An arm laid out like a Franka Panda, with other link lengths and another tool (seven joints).
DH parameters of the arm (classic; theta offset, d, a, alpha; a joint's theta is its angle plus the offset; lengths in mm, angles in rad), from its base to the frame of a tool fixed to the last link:
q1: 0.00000 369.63 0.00 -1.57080
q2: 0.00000 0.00 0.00 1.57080
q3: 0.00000 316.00 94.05 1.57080
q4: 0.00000 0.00 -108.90 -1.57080
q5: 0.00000 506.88 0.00 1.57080
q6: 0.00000 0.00 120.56 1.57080
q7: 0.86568 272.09 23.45 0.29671
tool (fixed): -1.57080 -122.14 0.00 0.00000
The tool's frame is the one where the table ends.
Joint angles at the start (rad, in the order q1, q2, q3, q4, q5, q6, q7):
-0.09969, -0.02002, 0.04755, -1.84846, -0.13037, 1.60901, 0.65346
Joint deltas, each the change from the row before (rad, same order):
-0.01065, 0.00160, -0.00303, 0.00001, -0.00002, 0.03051, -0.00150
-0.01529, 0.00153, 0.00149, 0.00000, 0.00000, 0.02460, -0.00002
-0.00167, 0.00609, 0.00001, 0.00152, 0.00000, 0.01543, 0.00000
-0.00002, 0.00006, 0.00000, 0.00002, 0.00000, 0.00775, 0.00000
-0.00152, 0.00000, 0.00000, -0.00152, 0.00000, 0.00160, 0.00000
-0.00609, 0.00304, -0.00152, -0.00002, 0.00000, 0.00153, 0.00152
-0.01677, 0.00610, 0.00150, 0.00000, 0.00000, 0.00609, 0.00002
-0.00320, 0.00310, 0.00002, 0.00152, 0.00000, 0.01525, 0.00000
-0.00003, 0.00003, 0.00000, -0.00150, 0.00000, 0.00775, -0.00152
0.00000, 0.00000, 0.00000, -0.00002, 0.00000, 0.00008, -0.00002
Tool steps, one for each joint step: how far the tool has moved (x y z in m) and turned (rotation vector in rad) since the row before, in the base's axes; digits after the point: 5 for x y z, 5 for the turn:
0.00428, -0.00899, 0.00053, -0.00025, -0.02850, -0.00836
0.00306, -0.00911, 0.00037, -0.00079, -0.02286, -0.01067
0.00348, -0.00122, -0.00229, -0.00006, -0.01076, 0.00029
0.00130, -0.00002, 0.00044, -0.00035, -0.00764, 0.00096
-0.00017, -0.00099, -0.00079, 0.00005, -0.00007, -0.00132
-0.00018, -0.00506, -0.00197, 0.00010, 0.00134, -0.00891
0.00008, -0.01029, -0.00374, 0.00048, 0.00001, -0.01453
0.00283, -0.00227, -0.00027, -0.00077, -0.01354, -0.00127
0.00103, -0.00008, -0.00040, -0.00017, -0.00598, 0.00243
0.00001, 0.00000, -0.00001, 0.00000, -0.00006, 0.00003

